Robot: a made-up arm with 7 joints.
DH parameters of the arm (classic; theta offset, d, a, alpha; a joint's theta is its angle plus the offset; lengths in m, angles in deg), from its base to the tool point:
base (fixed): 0 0 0 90
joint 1: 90 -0.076 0 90
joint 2: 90 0 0 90
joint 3: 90 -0.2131 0 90
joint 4: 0 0 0 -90
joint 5: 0 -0.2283 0 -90
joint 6: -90 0 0 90
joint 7: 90 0 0 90
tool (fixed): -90 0 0 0
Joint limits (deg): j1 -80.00..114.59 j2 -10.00..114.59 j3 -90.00..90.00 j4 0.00..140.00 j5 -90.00..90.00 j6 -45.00..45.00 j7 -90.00..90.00
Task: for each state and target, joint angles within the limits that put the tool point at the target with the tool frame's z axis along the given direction. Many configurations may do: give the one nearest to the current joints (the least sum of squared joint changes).
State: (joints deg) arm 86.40 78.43 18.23 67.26 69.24 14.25 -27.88
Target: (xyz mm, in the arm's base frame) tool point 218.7 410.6 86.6 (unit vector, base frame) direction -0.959 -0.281 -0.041
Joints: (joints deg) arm 70.10 57.34 11.69 44.20 86.14 45.00 -16.52
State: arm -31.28 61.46 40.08 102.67 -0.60 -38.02 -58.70
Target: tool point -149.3 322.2 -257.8 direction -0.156 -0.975 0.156
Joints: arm -63.27 27.45 32.41 57.81 14.02 -13.09 -38.37
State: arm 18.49 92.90 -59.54 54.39 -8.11 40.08 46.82
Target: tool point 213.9 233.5 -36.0 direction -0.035 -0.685 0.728
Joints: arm 31.36 91.84 -41.89 105.30 -43.49 40.11 89.98
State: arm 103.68 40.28 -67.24 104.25 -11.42 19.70 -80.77
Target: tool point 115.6 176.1 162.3 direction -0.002 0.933 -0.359
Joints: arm 112.91 89.72 -58.29 119.43 -54.21 -17.34 -41.26
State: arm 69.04 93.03 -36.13 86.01 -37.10 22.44 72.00
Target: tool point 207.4 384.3 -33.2 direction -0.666 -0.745 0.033
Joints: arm 48.11 89.18 -56.54 64.67 -53.13 17.98 16.10
